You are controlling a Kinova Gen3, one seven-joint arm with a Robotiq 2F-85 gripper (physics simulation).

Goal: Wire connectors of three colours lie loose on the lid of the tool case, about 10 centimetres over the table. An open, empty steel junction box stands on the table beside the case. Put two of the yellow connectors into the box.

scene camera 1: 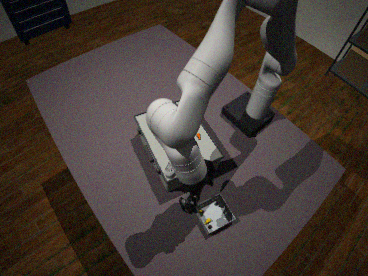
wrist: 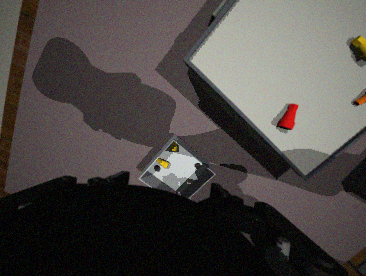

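Seen in the pictures: gripper, fingertip midpoint: (scene camera 1: 203, 197) (wrist: 169, 186); arm's base, origin of the base link: (scene camera 1: 255, 111).
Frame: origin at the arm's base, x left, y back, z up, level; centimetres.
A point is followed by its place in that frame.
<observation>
The open steel junction box (scene camera 1: 217, 210) {x 22.4, y -41.8, z -4.1 cm} (wrist: 184, 163) {x 21.5, y -43.3, z -4.1 cm} stands on the table beside the tool case (scene camera 1: 150, 136) {x -11.0, y -47.3, z 6.0 cm} (wrist: 250, 60) {x 3.3, y -46.7, z 6.0 cm}. One yellow connector (scene camera 1: 208, 221) {x 23.7, y -47.1, z -2.9 cm} (wrist: 163, 163) {x 23.2, y -47.2, z -3.0 cm} lies inside it, near a dark round hole. A second yellow connector (scene camera 1: 200, 211) {x 19.3, y -47.2, z -2.7 cm} (wrist: 174, 147) {x 19.0, y -47.1, z -2.7 cm} shows within the walls, in shadow at the corner; its contact with the floor is hard to tell. My gripper (scene camera 1: 206, 199) {x 18.4, y -47.3, z 9.9 cm} (wrist: 169, 186) {x 18.4, y -47.3, z 9.9 cm} is open above the box, with nothing between its wide-set fingers. Another yellow connector (wrist: 358, 48) {x -3.4, y -38.2, z 6.6 cm} lies on the case lid, cut by the wrist view's edge.
A red connector (wrist: 288, 117) {x 5.8, y -39.8, z 7.1 cm} and an orange connector (scene camera 1: 199, 136) {x -0.6, y -33.1, z 6.8 cm} (wrist: 360, 98) {x -0.4, y -33.7, z 6.4 cm} are on the lid. The arm hides much of the lid in the scene view. The arm's dark base (scene camera 1: 240, 120) {x -0.3, y -9.8, z -0.1 cm} stands beyond the case. A drawer cabinet and a shelf rack stand off the mat.
</observation>
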